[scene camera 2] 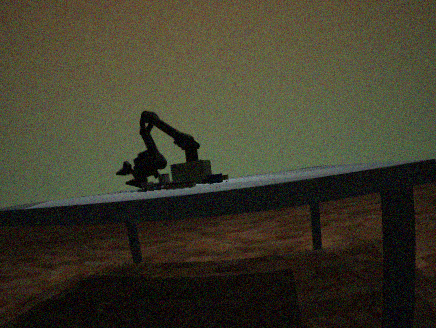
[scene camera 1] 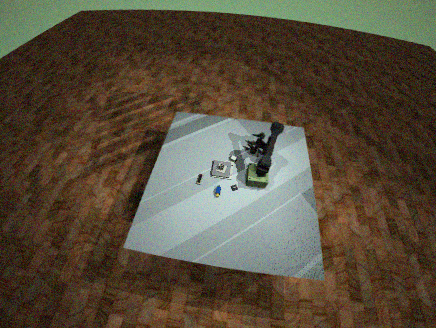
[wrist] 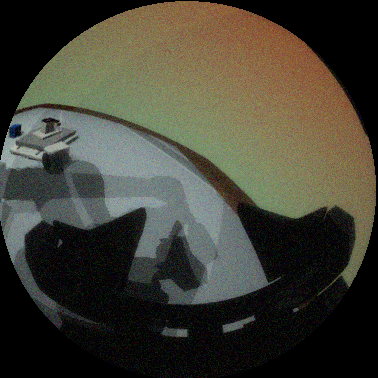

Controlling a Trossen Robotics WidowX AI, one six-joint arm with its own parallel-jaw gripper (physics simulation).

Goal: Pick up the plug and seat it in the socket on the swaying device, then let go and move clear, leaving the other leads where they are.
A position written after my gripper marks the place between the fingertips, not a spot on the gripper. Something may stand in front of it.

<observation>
In view: my gripper (wrist: 192,210) and a device with socket (wrist: 32,143).
</observation>
